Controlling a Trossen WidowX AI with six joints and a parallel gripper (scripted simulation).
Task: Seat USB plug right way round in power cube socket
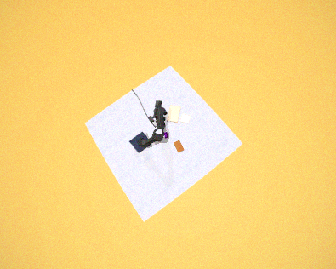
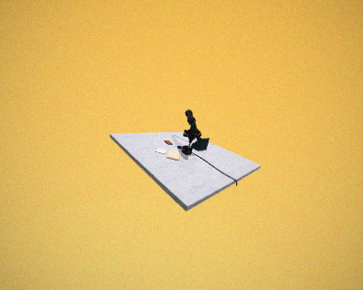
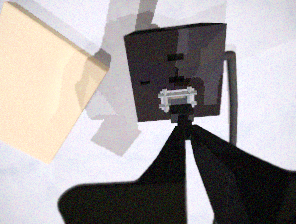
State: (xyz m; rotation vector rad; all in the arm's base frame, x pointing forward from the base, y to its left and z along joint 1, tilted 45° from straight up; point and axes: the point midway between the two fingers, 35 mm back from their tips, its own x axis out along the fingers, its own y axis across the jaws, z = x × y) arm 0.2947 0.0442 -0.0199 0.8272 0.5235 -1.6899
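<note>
My gripper tip is now 20 mm above the USB plug. Round my gripper tip: cream card: 180 mm ahead, 40 mm to the right, 120 mm below; then orange block: 40 mm behind, 340 mm to the right, 120 mm below; then purple block: 50 mm behind, 150 mm to the right, 120 mm below.
</note>
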